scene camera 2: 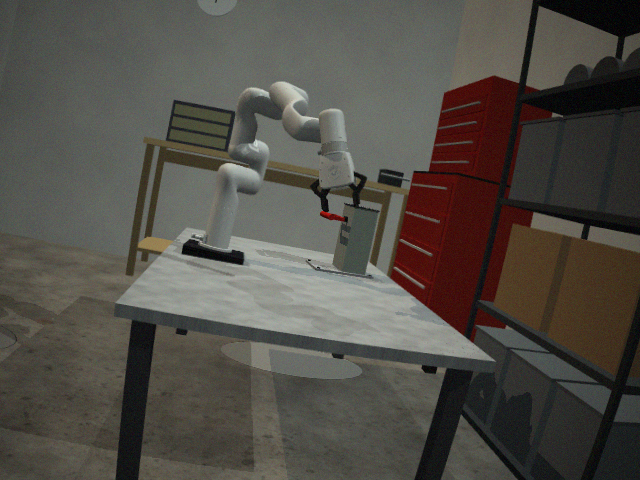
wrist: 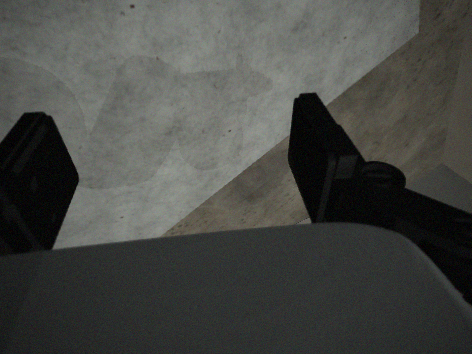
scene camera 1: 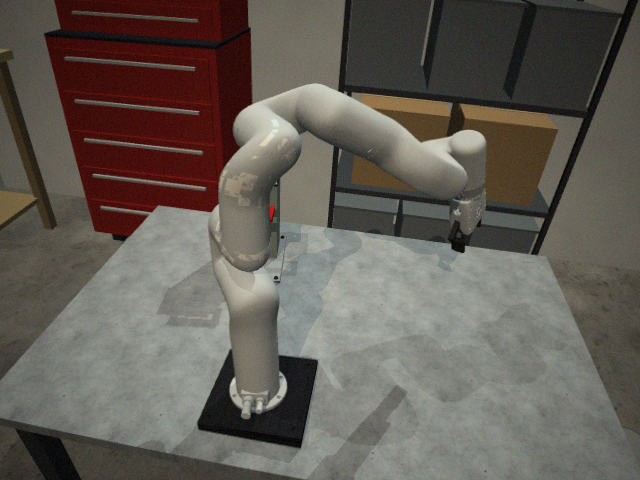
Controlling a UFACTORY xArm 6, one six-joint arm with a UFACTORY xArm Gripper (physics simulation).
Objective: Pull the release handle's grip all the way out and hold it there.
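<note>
The release handle's red grip (scene camera 1: pixel 271 213) (scene camera 2: pixel 330 215) sticks out from the upper side of a grey-green box housing (scene camera 1: pixel 274 244) (scene camera 2: pixel 357 242) on a base plate. In scene view 1 the arm hides most of both. My gripper (scene camera 1: pixel 458 245) (scene camera 2: pixel 340 206) (wrist: pixel 181 136) is open with nothing between its fingers. In scene view 1 it hangs above the table's back right part, well to the right of the housing. In scene view 2 it overlaps the space above the grip but stands apart from it. The handle does not show in the wrist view.
The arm's bent links pass in front of the housing in scene view 1. The table's (scene camera 1: pixel 361 320) (scene camera 2: pixel 289 310) (wrist: pixel 200 40) back edge runs below the gripper. Behind the table stand a red drawer cabinet (scene camera 1: pixel 139 124) (scene camera 2: pixel 429 232) and a shelf rack with boxes.
</note>
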